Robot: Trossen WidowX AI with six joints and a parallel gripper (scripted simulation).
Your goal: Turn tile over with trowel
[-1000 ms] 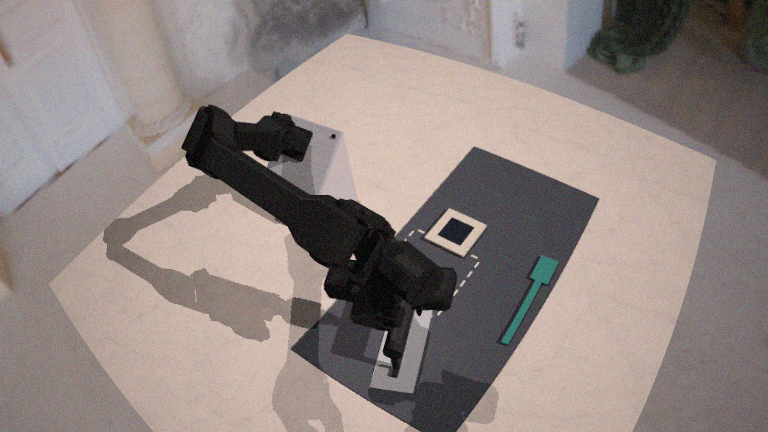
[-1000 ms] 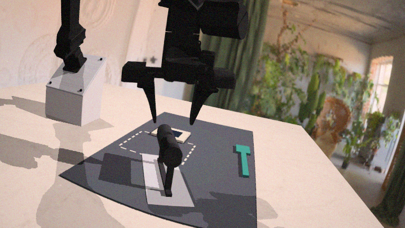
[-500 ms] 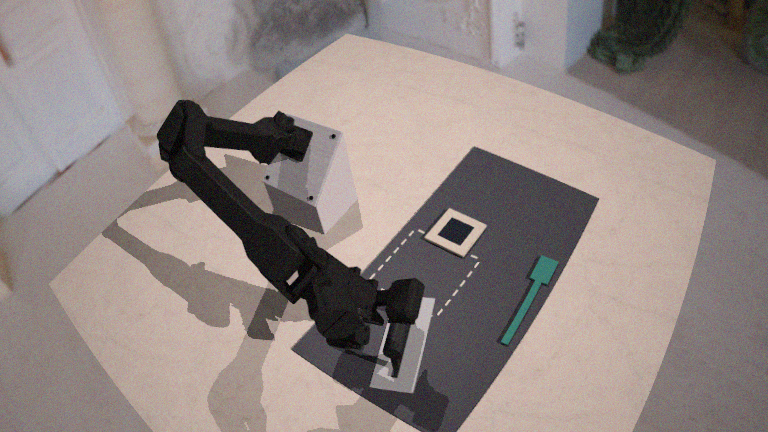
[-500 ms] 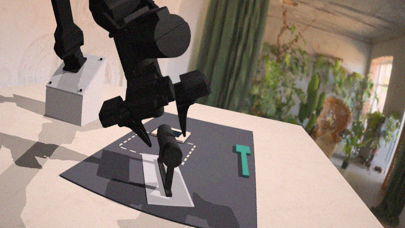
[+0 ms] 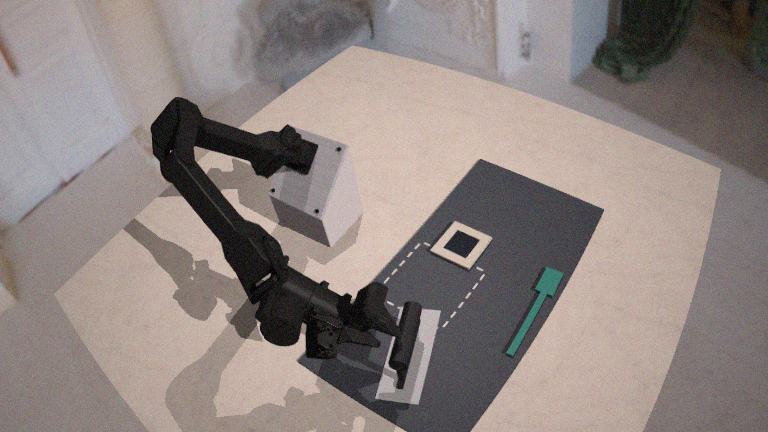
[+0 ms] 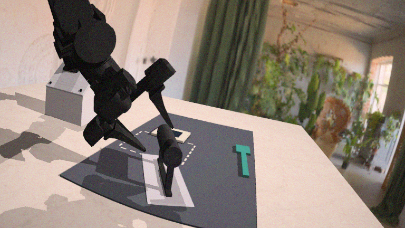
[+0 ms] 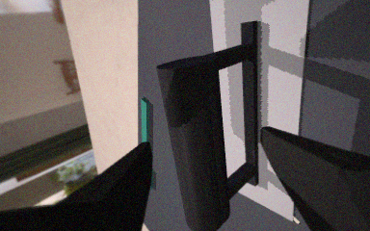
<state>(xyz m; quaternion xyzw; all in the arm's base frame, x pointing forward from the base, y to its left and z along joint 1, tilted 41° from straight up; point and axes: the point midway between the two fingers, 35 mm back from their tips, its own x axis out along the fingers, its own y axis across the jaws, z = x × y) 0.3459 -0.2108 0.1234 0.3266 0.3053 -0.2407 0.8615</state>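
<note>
My gripper tip is now 2 cm short of the small trowel, 1 cm to the right of it and 5 cm above it. Also, from my gripper tip: tile: 4 cm behind, 29 cm to the left, 8 cm below; then green t-shaped tool: 17 cm ahead, 23 cm to the left, 8 cm below; then dark mat: 3 cm ahead, 21 cm to the left, 10 cm below.
</note>
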